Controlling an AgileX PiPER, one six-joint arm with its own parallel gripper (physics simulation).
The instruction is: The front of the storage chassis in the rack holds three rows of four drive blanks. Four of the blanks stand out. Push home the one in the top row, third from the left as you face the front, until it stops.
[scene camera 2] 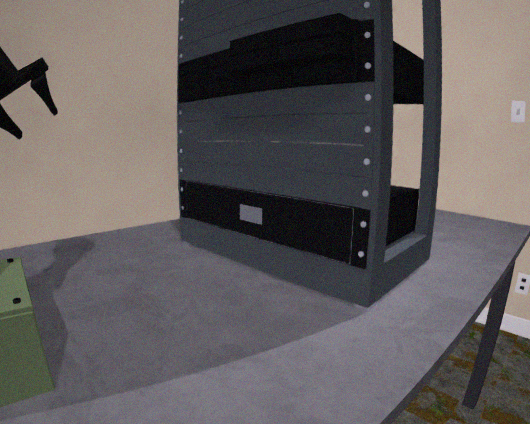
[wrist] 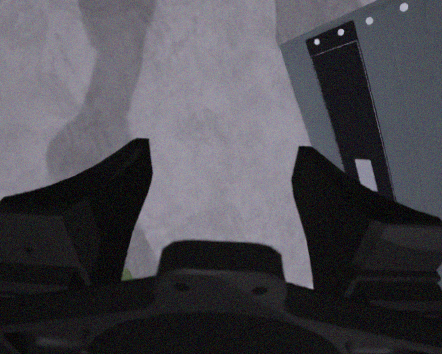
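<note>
The grey rack (scene camera 2: 382,165) (wrist: 415,115) stands on the table. A black unit (scene camera 2: 300,60) in its upper part, in the scene view, is probably the storage chassis; its front is too dark to tell single drive blanks or which stand out. The black chassis does not show in the wrist view. My gripper (scene camera 2: 37,124) (wrist: 223,160) is open with nothing between its fingers. It hangs in the air left of the rack in the scene view, at about the height of the panels below the black unit, well apart from the rack. In the wrist view its fingers point down toward the table.
A black panel with a light label (scene camera 2: 300,235) (wrist: 340,100) sits low in the rack. A green box (scene camera 2: 25,345) (wrist: 127,274) stands at the left of the scene view. The grey table (scene camera 2: 200,320) (wrist: 215,90) has its edge at the right. A wall lies behind.
</note>
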